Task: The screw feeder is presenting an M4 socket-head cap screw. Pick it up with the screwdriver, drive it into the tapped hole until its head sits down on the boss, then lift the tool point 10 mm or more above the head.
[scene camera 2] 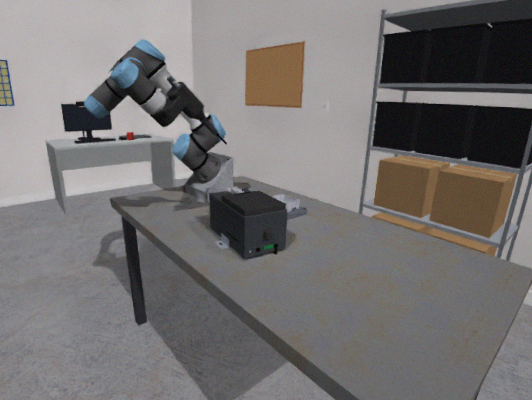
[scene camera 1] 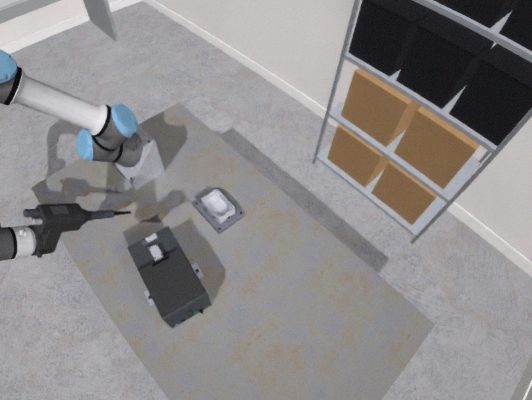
Observation:
I see a screw feeder (scene camera 2: 249, 233).
The screw feeder is seen too in scene camera 1 (scene camera 1: 167, 243).

